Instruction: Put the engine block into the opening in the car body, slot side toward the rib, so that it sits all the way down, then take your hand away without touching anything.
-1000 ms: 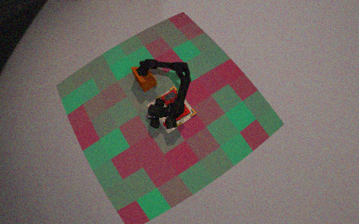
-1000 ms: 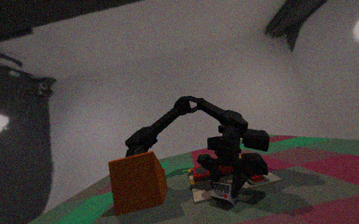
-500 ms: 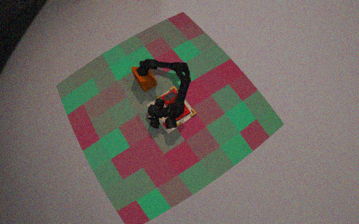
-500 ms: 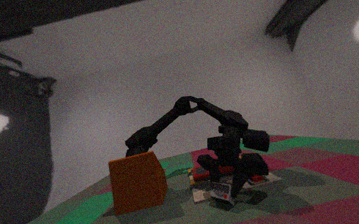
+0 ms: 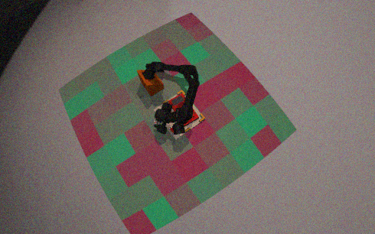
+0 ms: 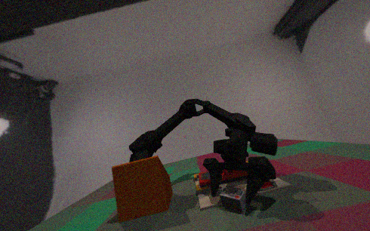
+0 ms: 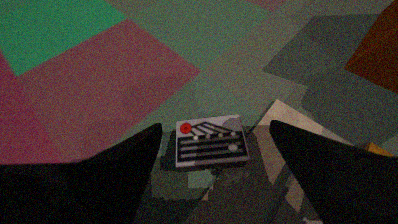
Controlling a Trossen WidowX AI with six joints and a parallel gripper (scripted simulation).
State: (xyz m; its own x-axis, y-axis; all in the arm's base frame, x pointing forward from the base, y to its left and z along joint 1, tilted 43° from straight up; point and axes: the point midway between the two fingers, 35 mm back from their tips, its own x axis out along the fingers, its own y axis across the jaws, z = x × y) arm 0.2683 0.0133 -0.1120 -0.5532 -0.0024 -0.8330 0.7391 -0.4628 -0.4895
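Now: the engine block 2 cm ahead of my gripper tip, 1 cm to the left of it and 1 cm below it.
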